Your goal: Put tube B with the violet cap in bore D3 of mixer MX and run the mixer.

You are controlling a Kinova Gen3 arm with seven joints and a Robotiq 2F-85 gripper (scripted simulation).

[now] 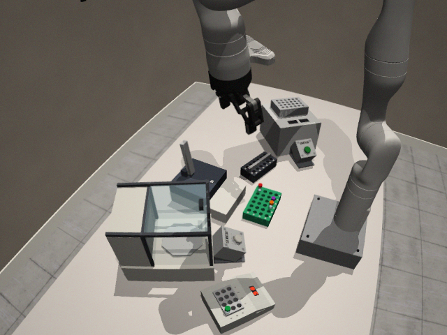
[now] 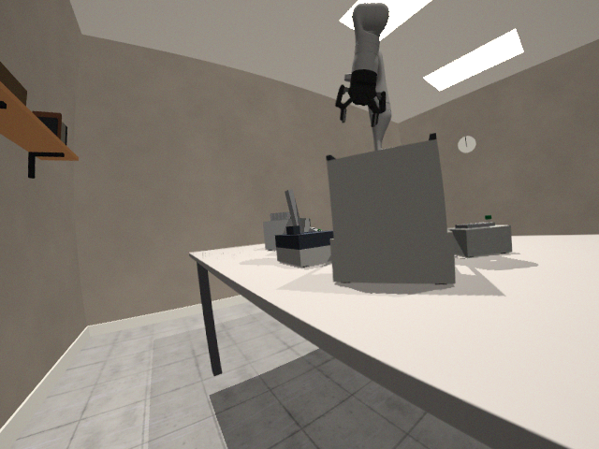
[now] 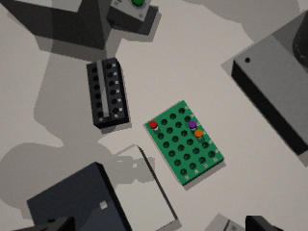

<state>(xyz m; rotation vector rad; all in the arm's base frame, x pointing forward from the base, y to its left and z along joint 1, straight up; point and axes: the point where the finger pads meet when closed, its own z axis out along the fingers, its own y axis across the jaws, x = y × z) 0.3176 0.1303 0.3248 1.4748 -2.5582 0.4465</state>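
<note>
The orange-capped tube lies 360 mm below my hand, 110 mm to the right of it and 70 mm behind it. Round my hand: dry block: 360 mm below, 220 mm to the left, 120 mm behind; red-capped tube: 360 mm below, 170 mm to the right, 20 mm behind; green rack RK: 380 mm below, 120 mm to the right, 50 mm behind.
</note>
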